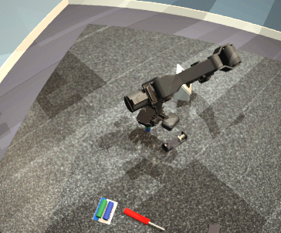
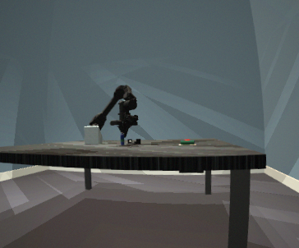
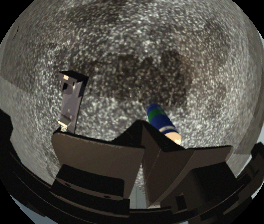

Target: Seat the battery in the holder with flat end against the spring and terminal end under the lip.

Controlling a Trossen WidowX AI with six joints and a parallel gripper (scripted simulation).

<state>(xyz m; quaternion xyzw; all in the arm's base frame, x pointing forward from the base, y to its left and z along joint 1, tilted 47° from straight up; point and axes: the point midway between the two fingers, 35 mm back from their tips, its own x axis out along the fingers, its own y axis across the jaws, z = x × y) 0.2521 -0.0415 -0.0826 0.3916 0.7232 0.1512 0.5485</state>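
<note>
Right now my gripper tip is 1 cm past the battery, 2 cm to the left of it and 1 cm above it. The rest, counted from my gripper tip: red-handled screwdriver 37 cm ahead, 6 cm to the left, 3 cm below.
</note>
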